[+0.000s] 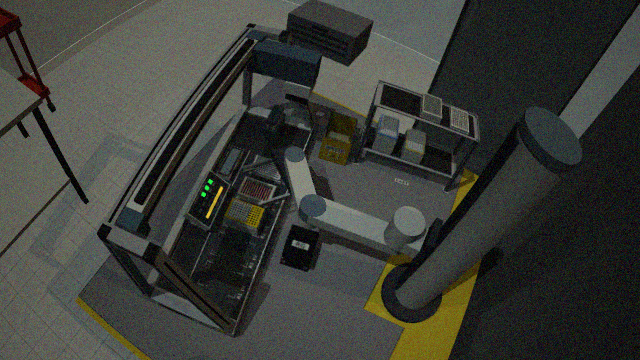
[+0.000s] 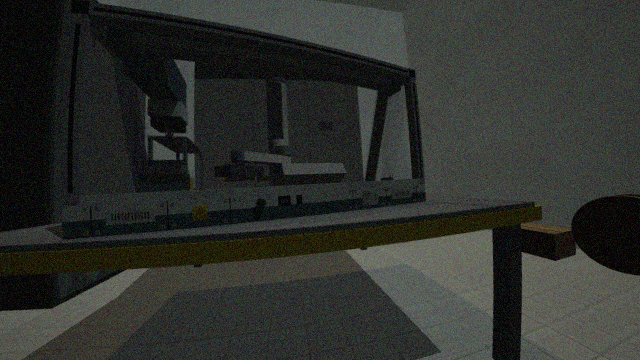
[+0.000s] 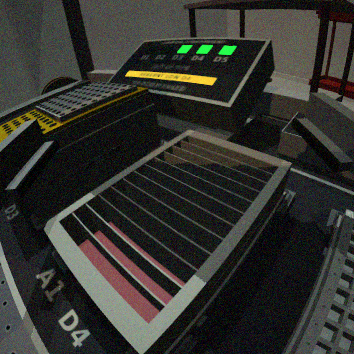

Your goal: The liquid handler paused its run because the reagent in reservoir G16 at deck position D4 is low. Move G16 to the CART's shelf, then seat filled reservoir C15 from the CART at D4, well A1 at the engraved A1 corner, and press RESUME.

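Places are measured from the arm's base along level axes (x back, y left, z down), in centimetres.
Where they show: gripper, fingertip midpoint: (image 1: 250, 186) (image 2: 272, 176) (image 3: 169, 115); arm's base, origin of the base link: (image 1: 411, 293).
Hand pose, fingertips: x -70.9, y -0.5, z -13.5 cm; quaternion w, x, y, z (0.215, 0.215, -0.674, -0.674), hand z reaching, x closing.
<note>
Things, the pixels of their centre, and the offset from my fingertips. "*": a spot on its surface instead.
- reservoir, body centre: (image 3: 177, 212) (image 1: 256, 192) dy -2.2, dx +1.6, dz +4.8 cm
- engraved A1, surface spot: (image 3: 48, 284) * dy -0.8, dx +10.1, dz +6.3 cm
- D4, surface spot: (image 3: 74, 327) * dy -4.0, dx +9.5, dz +6.3 cm
- status panel, surface spot: (image 3: 195, 65) * dy +9.3, dx -9.7, dz -0.2 cm
- Yellow-based labware, body centre: (image 3: 75, 135) (image 1: 244, 216) dy +10.0, dx +4.1, dz +3.1 cm
- grey gridded item, surface spot: (image 3: 335, 295) * dy -11.0, dx -1.1, dz +5.4 cm
- yellow bin, body centre: (image 1: 338, 138) dy -44.6, dx +14.8, dz +5.4 cm
- black RG box, body centre: (image 1: 299, 247) dy +6.8, dx +25.5, dz +9.4 cm
A reservoir (image 1: 256, 189) (image 3: 95, 295) with pink liquid in a few end channels sits level at D4, its liquid-filled end beside the engraved A1 (image 3: 48, 284) and D4 (image 3: 74, 327) marks. Its name label is not readable. My gripper (image 1: 269, 181) (image 3: 169, 115) is open over it, fingers spread apart on either side, holding nothing. The status panel (image 1: 210, 200) (image 3: 195, 65) shows green lights for D3, D4 and D5 and a yellow REAGENT LOW D4 bar. The CART (image 1: 425, 169) carries two pale items (image 1: 432, 106) (image 1: 459, 119) on top; their labels are unreadable. No RESUME button can be made out.
Yellow-based labware (image 1: 245, 212) (image 3: 85, 105) stands beside D4, and a grey gridded item (image 3: 335, 295) stands on its other side. A yellow bin (image 1: 336, 150) and two lower-shelf boxes (image 1: 386, 134) (image 1: 414, 144) are near the CART. A black RG box (image 1: 300, 255) lies before the deck.
</note>
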